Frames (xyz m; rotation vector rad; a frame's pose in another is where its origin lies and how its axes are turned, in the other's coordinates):
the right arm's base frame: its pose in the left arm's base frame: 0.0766 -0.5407 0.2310 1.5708 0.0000 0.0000
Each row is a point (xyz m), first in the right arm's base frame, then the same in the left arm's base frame.
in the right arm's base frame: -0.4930 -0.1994 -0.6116
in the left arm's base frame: -0.4164 0.0709 0.0316
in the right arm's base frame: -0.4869 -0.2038 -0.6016
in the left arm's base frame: -0.4103 0.0609 0.0272
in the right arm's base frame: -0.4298 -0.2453 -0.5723
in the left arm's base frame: -0.3532 0.0316 -0.0143
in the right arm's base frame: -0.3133 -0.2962 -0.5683
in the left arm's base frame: -0.2367 0.0276 -0.0652
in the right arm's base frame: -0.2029 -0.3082 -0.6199
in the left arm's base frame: -0.1263 0.0792 -0.0772
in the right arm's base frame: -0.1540 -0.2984 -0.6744
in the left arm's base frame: -0.0774 0.1337 -0.0674
